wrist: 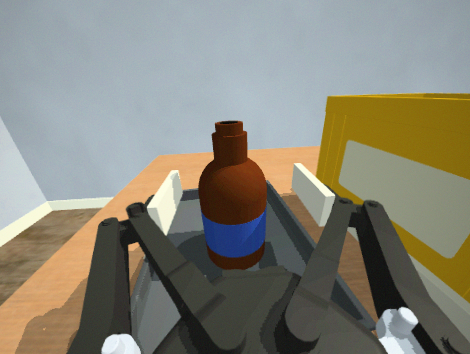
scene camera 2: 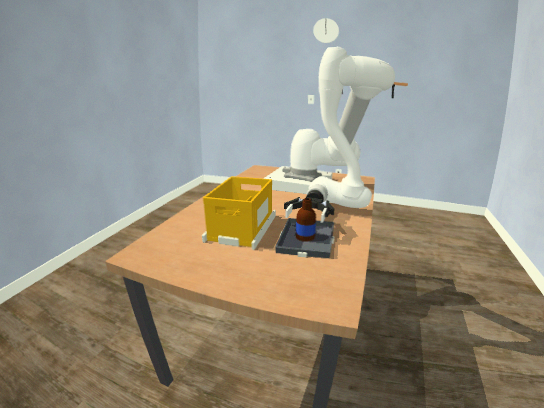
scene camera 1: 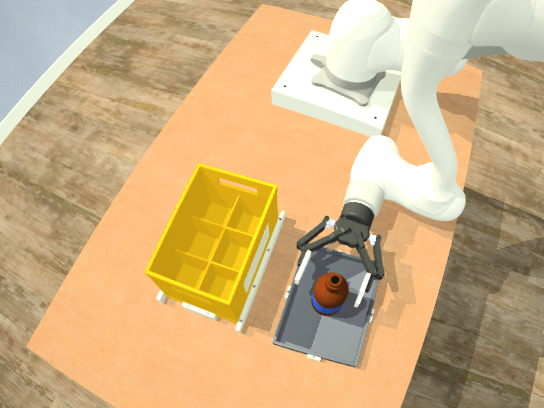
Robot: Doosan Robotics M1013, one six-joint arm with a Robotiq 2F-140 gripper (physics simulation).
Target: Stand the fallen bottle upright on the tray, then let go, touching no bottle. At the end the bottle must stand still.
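Places are measured from the arm's base along level axes (x ahead, y left, z up), in metres.
Where they show: gripper, fingertip midpoint: (wrist: pixel 237 178) (scene camera 2: pixel 304 216) (scene camera 1: pixel 326 293); arm's base, origin of the base link: (scene camera 2: pixel 303 176) (scene camera 1: pixel 349 78).
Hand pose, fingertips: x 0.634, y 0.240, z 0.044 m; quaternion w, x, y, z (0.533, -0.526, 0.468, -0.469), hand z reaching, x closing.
Note:
Things, the pixels of their top centre, and the offset from my fingertips. Level surfaces: height alone.
- brown bottle with a blue label, middle of its top: (wrist: pixel 228 122) (scene camera 1: pixel 335 279) (scene camera 2: pixel 307 199) 0.013 m back, 0.004 m left, 0.065 m up
- grey tray, middle of its top: (wrist: pixel 228 230) (scene camera 1: pixel 330 302) (scene camera 2: pixel 307 233) 0.007 m back, 0.014 m left, 0.070 m down
- yellow crate with compartments, middle of its top: (scene camera 1: pixel 211 228) (scene camera 2: pixel 239 187) 0.020 m ahead, 0.260 m right, 0.080 m up
- table, its level: 0.095 m down
The brown bottle with a blue label (scene camera 1: pixel 328 299) (scene camera 2: pixel 305 225) (wrist: pixel 234 235) stands upright on the grey tray (scene camera 1: pixel 335 340) (scene camera 2: pixel 315 252) (wrist: pixel 187 215). My gripper (scene camera 1: pixel 332 278) (scene camera 2: pixel 306 212) (wrist: pixel 237 178) is wide open, low over the tray, its fingers pointing roughly level. One white finger pad is on each side of the bottle, and the wrist view shows a gap between the bottle and each pad. The bottle's foot is partly hard to see beside the gripper's body in the wrist view.
A yellow crate with compartments (scene camera 1: pixel 257 250) (scene camera 2: pixel 227 220) (wrist: pixel 400 120) stands beside the tray, between white rails (scene camera 1: pixel 260 272). Small white blocks (scene camera 1: pixel 314 357) (scene camera 2: pixel 302 254) sit at the tray's edges. The robot's white base plate (scene camera 1: pixel 325 112) is at the far end of the table (scene camera 1: pixel 200 135).

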